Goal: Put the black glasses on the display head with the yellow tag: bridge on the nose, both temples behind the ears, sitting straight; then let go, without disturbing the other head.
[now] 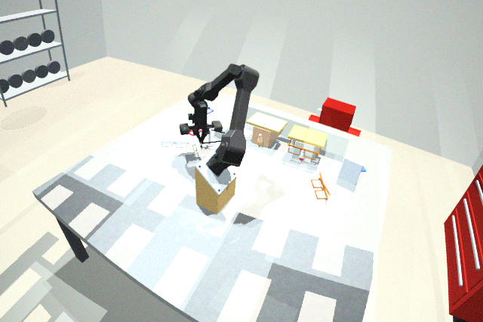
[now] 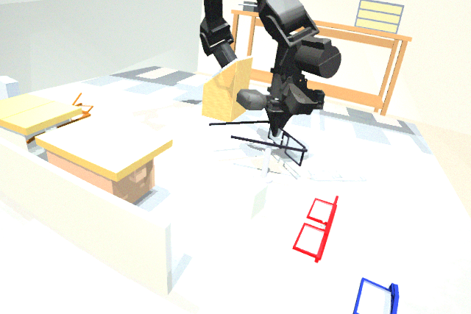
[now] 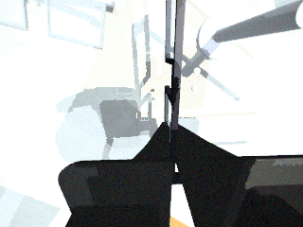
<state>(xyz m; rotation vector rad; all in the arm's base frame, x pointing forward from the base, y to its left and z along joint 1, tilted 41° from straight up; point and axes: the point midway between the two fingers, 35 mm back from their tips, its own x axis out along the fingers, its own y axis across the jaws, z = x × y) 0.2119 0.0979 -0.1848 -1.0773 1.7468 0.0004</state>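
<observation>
My gripper tip is 9 cm short of the small post and 4 cm above it. Round my gripper tip: tan display head 25 cm ahead, 22 cm to the right; grey box 67 cm to the right, 16 cm ahead; low white wall 36 cm ahead, 33 cm to the right.
</observation>
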